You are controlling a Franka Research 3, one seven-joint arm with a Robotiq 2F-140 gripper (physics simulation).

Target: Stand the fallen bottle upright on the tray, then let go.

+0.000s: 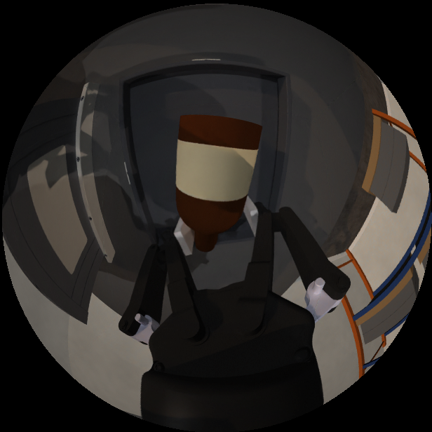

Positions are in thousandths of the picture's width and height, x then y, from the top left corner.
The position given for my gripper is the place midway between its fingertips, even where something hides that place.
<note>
In view: my gripper (501, 480), a brown bottle (501, 360) and a pale rail (196, 279).
</note>
